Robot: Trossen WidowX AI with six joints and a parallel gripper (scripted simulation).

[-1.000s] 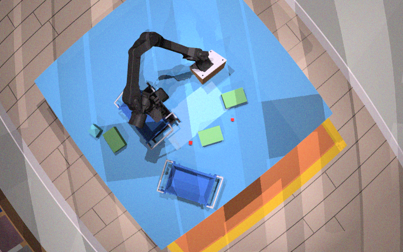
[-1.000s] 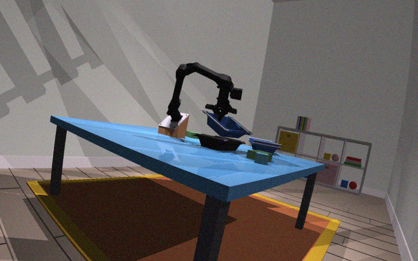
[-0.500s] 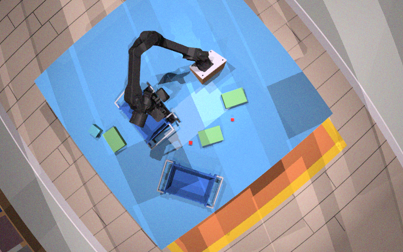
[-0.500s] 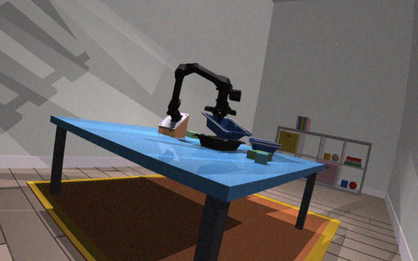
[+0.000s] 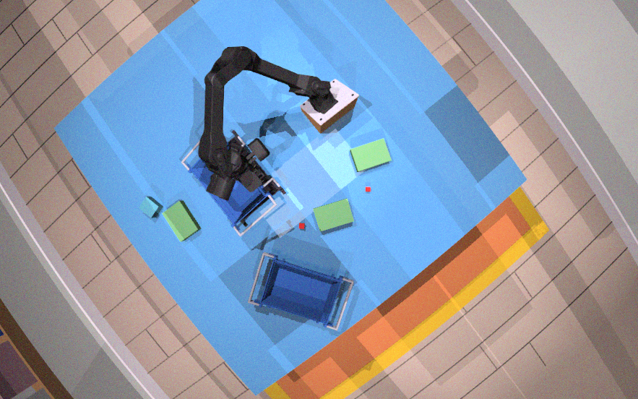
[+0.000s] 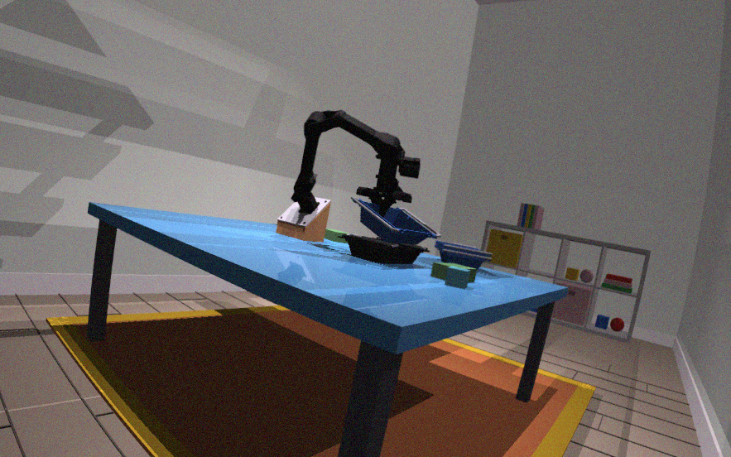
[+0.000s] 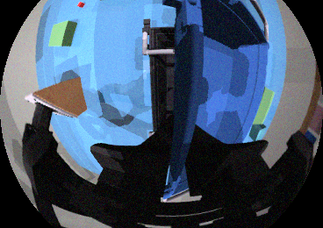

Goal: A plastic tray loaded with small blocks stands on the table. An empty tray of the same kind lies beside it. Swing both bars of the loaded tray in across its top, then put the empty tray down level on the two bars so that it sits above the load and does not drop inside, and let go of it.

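My gripper tip is 70 mm short of the blue plastic tray and 10 mm below it. Round my gripper tip: teal cube: 360 mm ahead, 150 mm to the right, 100 mm below.
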